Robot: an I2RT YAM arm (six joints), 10 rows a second.
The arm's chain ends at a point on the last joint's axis. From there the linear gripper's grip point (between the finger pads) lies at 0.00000 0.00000 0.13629 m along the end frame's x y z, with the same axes.
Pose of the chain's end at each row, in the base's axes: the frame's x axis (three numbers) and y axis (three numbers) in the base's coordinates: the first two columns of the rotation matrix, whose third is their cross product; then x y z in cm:
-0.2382 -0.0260 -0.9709 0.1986 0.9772 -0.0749 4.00 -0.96 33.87
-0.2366 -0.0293 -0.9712 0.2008 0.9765 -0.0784 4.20 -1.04 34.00
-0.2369 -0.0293 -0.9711 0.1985 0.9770 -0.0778 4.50 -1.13 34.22
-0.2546 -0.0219 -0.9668 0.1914 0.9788 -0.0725 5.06 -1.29 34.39
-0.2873 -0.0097 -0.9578 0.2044 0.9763 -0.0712 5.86 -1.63 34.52
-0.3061 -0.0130 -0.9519 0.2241 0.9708 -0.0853 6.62 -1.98 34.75
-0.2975 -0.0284 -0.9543 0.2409 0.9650 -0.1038 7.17 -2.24 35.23
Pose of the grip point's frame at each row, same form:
-0.2382 -0.0260 -0.9709 0.1986 0.9772 -0.0749 16.96 -3.83 30.77
-0.2366 -0.0293 -0.9712 0.2008 0.9765 -0.0784 17.16 -3.95 30.93
-0.2369 -0.0293 -0.9711 0.1985 0.9770 -0.0778 17.46 -4.01 31.14
-0.2546 -0.0219 -0.9668 0.1914 0.9788 -0.0725 17.98 -4.06 31.05
-0.2873 -0.0097 -0.9578 0.2044 0.9763 -0.0712 18.61 -4.58 30.72
-0.3061 -0.0130 -0.9519 0.2241 0.9708 -0.0853 19.23 -5.24 30.74
-0.2975 -0.0284 -0.9543 0.2409 0.9650 -0.1038 19.76 -5.79 31.41

